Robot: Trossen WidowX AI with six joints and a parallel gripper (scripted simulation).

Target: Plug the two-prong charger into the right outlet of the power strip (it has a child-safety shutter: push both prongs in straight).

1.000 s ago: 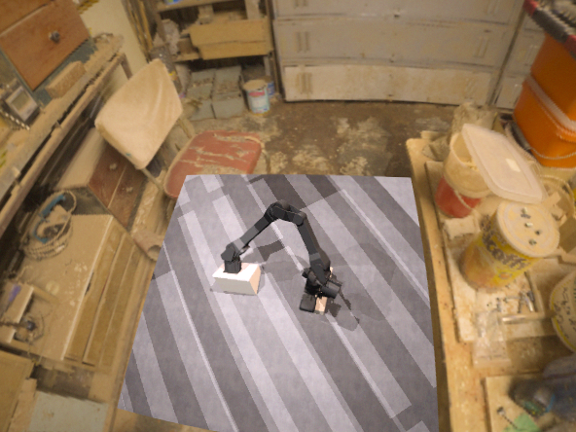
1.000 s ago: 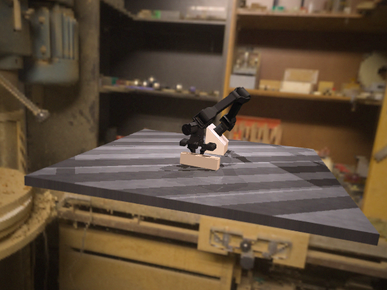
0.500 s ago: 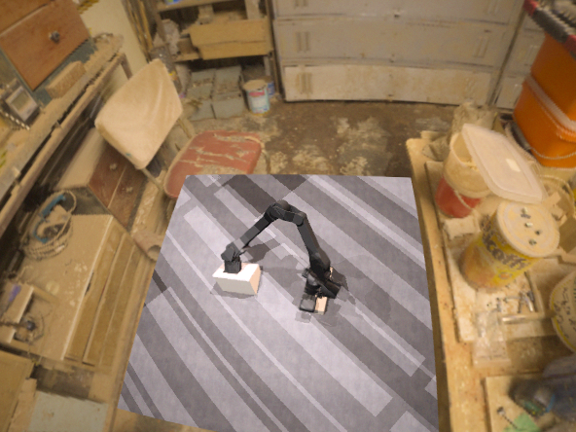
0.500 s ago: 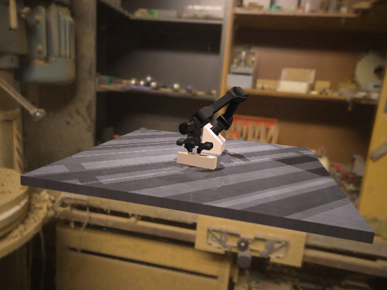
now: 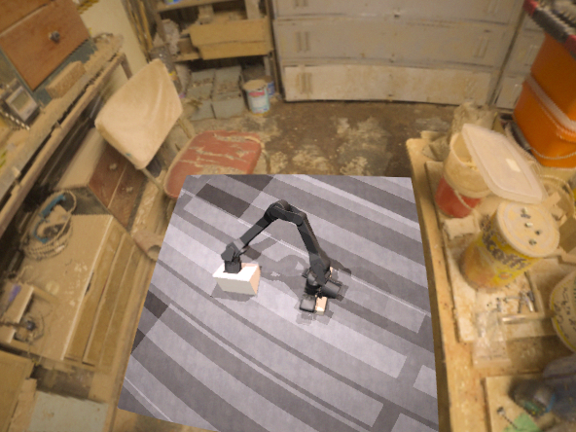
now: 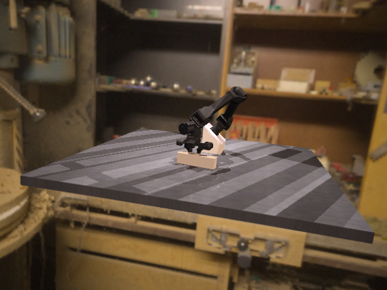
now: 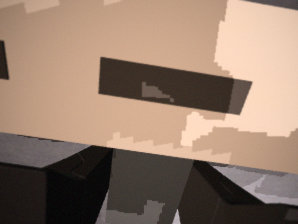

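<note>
The dark grey rectangular block lies 2 cm ahead of my gripper tip and 1 cm above it.
</note>
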